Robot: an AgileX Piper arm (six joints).
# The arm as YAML. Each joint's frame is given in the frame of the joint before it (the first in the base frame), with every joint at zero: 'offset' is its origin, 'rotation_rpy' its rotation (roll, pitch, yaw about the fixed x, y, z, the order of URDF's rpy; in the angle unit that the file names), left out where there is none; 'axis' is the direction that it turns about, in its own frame. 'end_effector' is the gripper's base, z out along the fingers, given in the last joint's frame.
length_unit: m
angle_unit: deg
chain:
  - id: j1
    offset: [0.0, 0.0, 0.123]
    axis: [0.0, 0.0, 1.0]
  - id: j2
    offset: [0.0, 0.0, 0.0]
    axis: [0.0, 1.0, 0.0]
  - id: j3
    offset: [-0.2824, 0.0, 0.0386]
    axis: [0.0, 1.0, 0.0]
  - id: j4
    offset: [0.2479, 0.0, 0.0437]
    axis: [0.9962, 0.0, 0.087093]
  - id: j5
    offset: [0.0, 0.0, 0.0]
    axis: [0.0, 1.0, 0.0]
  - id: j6
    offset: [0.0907, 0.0, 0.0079]
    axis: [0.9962, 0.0, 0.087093]
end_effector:
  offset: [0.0, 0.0, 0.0]
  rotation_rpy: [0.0, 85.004, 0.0]
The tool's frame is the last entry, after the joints.
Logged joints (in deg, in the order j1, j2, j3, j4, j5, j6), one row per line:
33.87 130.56 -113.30 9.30 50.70 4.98
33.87 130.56 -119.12 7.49 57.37 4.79
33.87 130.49 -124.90 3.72 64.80 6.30
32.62 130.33 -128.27 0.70 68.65 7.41
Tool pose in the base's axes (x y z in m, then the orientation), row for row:
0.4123 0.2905 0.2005 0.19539 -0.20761 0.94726 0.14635
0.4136 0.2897 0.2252 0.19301 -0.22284 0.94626 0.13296
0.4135 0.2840 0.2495 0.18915 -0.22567 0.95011 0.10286
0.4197 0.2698 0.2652 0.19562 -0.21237 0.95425 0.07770
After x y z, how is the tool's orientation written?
As a quaternion, w x y z.
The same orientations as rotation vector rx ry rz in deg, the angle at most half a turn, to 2 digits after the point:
-33.33 152.09 23.50
-35.83 152.13 21.38
-36.36 153.06 16.57
-34.09 153.20 12.47

